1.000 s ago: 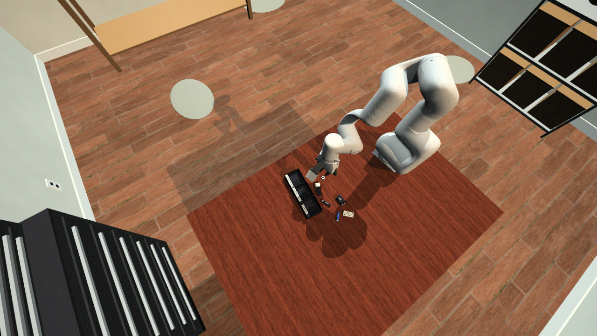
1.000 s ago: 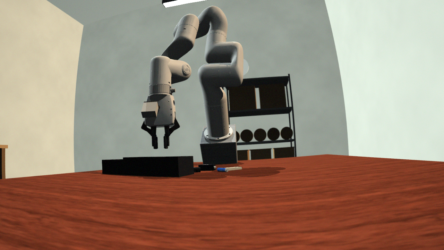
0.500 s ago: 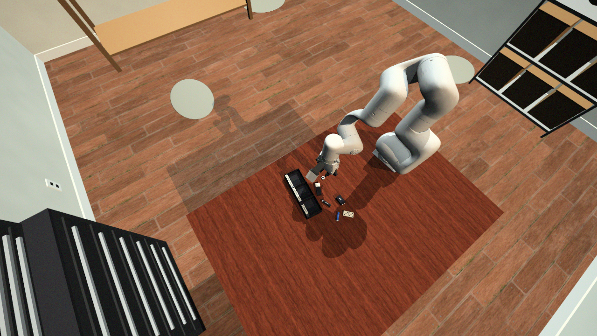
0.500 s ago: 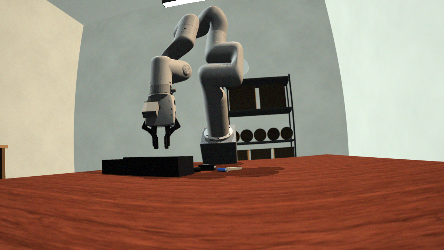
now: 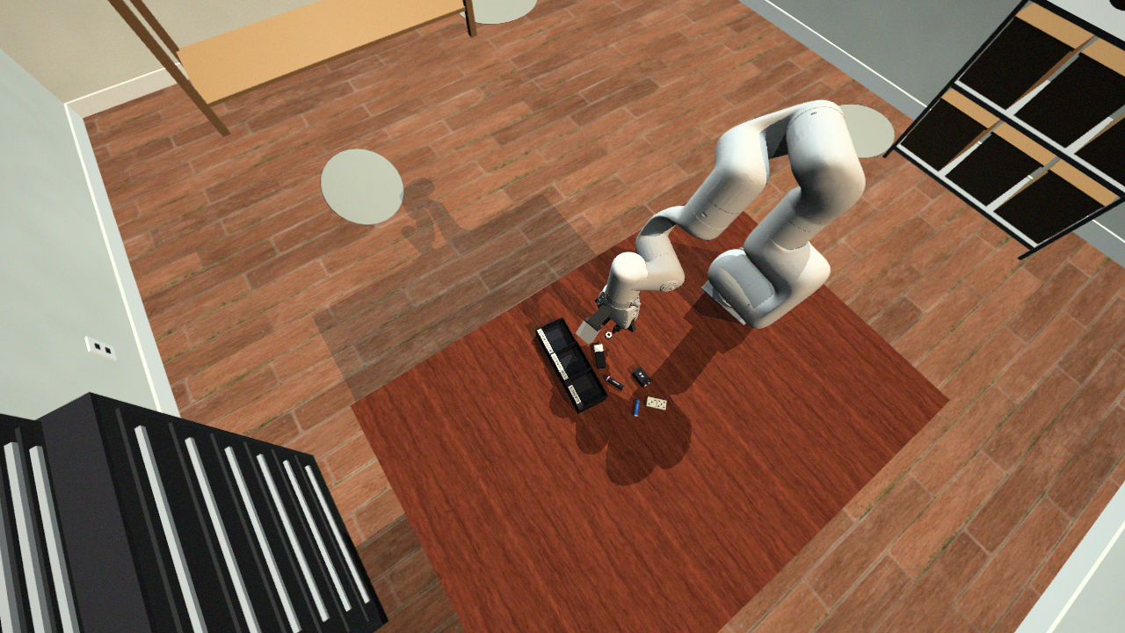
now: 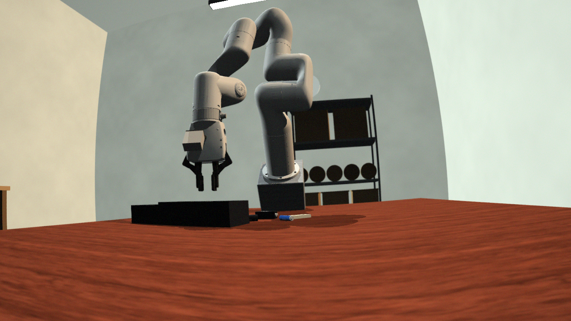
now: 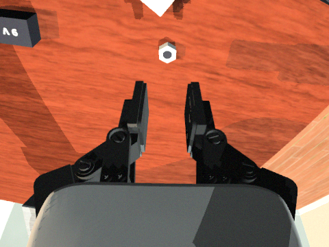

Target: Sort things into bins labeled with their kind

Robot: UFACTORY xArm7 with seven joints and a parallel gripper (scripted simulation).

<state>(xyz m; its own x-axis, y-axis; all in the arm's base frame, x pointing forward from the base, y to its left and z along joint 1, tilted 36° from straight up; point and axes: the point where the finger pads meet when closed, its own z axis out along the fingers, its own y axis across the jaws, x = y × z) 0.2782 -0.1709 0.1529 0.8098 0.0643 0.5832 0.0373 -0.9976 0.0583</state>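
Right now the nut is 90 mm below my hand. Also, from my hand: black bin row (140 mm ahead, 70 mm below, 10 mm to the right); then black cylindrical battery (110 mm to the left, 90 mm ahead, 80 mm below); then black boxy battery (160 mm to the left, 80 mm below, 30 mm ahead).
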